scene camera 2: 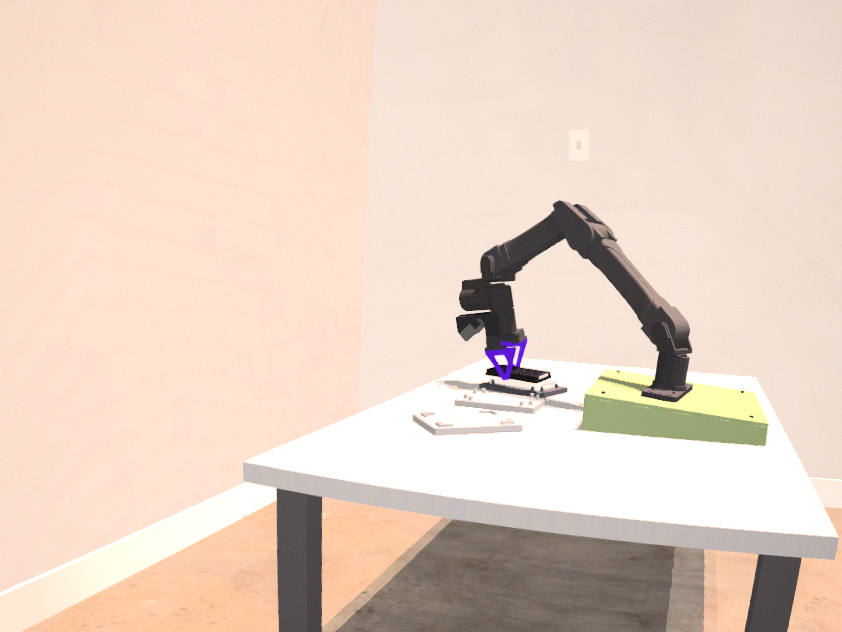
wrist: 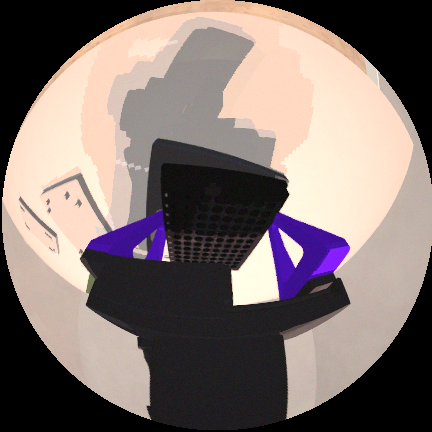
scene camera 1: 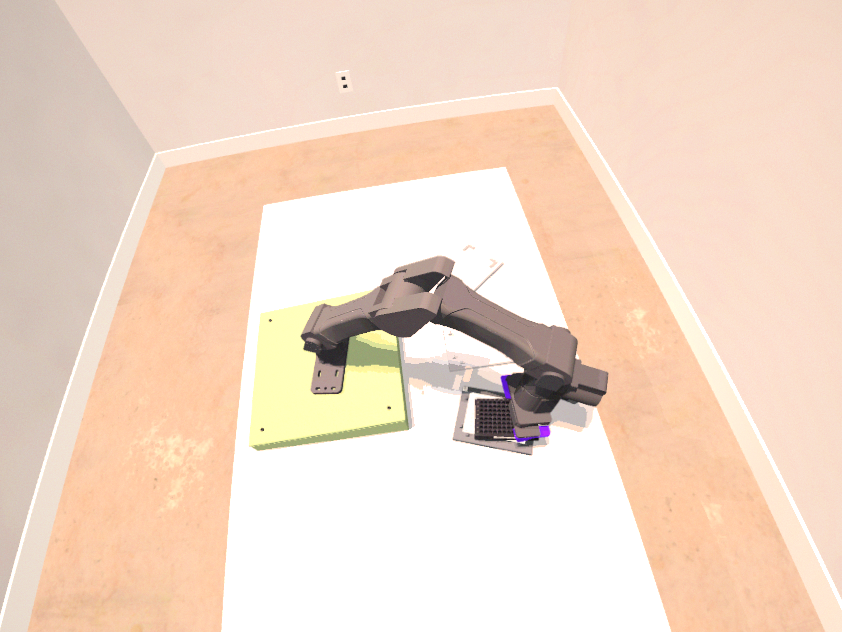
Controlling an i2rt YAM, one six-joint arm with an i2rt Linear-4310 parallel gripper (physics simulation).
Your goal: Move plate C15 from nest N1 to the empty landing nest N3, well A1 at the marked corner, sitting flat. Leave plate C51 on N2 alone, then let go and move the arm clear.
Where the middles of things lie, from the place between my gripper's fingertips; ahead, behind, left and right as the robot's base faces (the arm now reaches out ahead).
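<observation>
I consider the black perforated plate (scene camera 1: 493, 421), which is 1 cm above my hand and 2 cm behind it.
</observation>
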